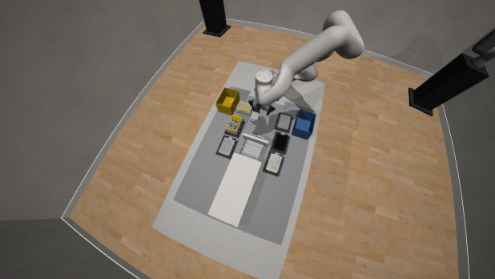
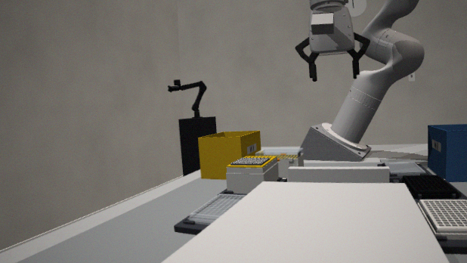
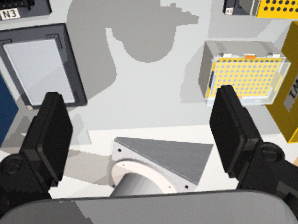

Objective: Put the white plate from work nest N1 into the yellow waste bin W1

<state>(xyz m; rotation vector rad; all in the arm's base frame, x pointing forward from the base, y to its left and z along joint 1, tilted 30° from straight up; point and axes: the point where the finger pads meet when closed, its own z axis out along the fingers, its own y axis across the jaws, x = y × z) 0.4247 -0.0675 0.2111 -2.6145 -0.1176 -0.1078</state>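
Now: hand 210 mm short of the white plate, 210 mm to the right of it and 240 mm above it. Round my hand: black plate 30 mm ahead, 190 mm to the left, 240 mm below; blue bin 160 mm behind, 300 mm to the left, 220 mm below; yellow-rimmed tip box 60 mm ahead, 190 mm to the right, 200 mm below.
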